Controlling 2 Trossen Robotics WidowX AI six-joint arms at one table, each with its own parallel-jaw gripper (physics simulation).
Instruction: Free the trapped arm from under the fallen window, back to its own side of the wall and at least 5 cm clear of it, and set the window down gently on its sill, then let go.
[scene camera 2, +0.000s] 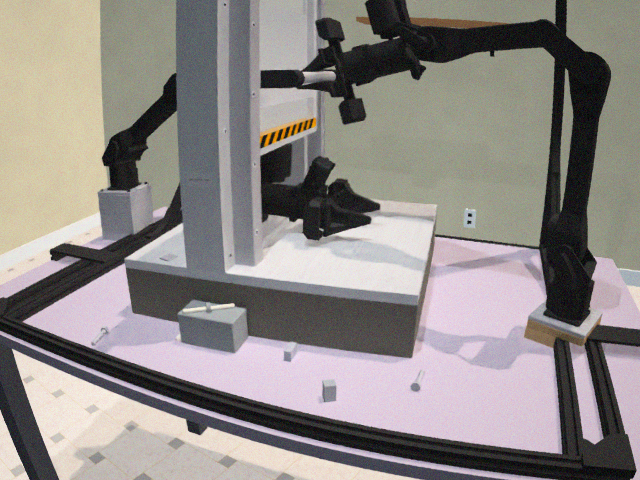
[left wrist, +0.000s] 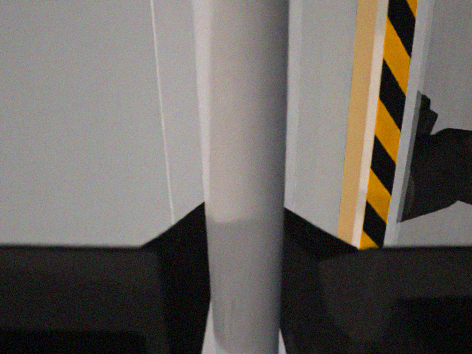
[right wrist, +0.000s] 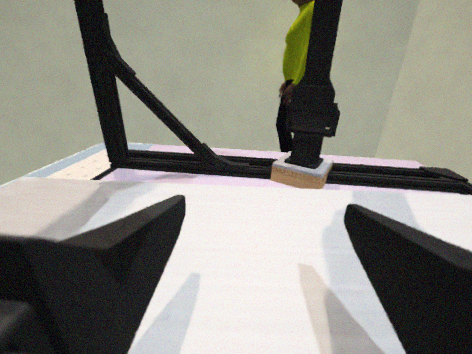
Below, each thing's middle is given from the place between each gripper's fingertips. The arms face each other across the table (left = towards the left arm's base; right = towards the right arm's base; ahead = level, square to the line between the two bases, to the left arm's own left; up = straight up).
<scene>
Now: the window (left wrist: 124, 124) 3 cm ahead of my right hand, 13 cm to the right of it and 27 cm above it.
The window is 1 cm ahead of my left hand, 1 cm to the left of it and 5 cm above it.
</scene>
